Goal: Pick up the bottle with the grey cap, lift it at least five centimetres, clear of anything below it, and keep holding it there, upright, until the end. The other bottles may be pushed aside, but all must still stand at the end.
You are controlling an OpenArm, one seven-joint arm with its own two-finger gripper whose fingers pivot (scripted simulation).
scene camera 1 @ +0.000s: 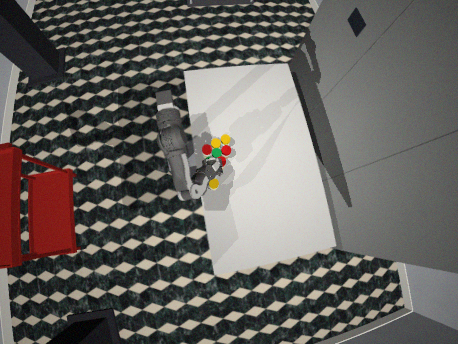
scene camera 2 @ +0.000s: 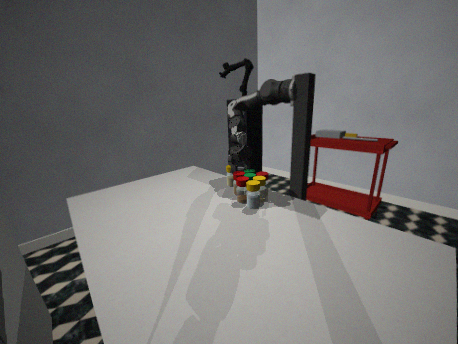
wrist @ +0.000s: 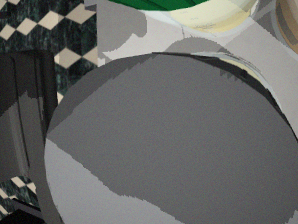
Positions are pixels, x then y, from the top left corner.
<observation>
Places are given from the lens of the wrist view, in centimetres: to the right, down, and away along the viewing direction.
grey-capped bottle point(wrist: 162, 130): 0, 0, 4
</observation>
